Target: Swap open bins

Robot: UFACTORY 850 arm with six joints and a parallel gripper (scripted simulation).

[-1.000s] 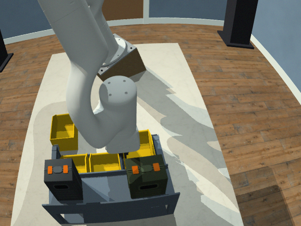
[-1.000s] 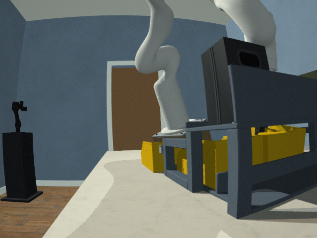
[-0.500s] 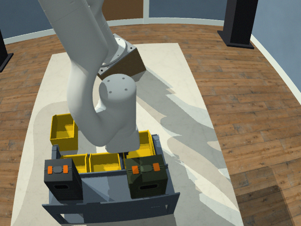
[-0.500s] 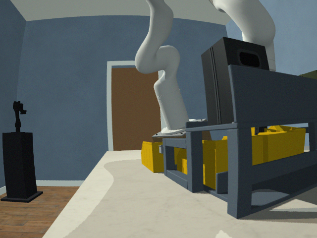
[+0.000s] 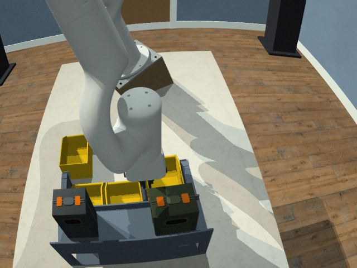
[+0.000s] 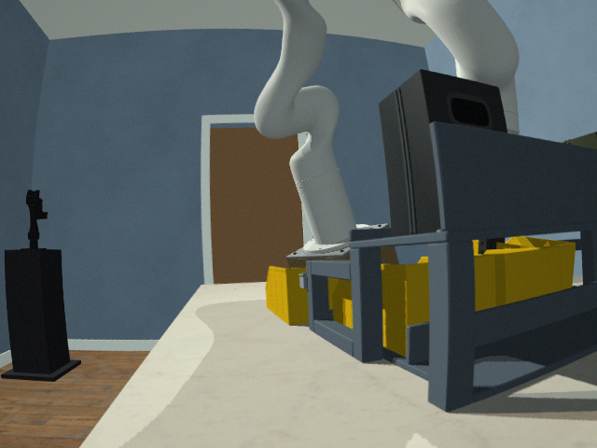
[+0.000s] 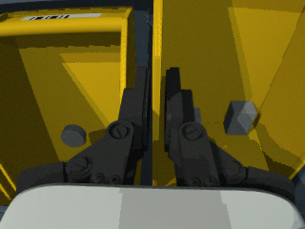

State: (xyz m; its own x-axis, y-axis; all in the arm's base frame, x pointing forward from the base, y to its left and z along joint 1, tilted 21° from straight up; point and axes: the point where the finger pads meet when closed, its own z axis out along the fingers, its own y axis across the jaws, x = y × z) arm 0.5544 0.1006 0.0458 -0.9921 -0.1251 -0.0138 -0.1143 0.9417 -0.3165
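My hand is 70 mm to the left of the shelf lip, 70 mm above it and 40 mm past it. Round my hand: dark grey case 170 mm to the right, 160 mm ahead, 80 mm above; green case 140 mm ahead, 70 mm above, 60 mm to the left.
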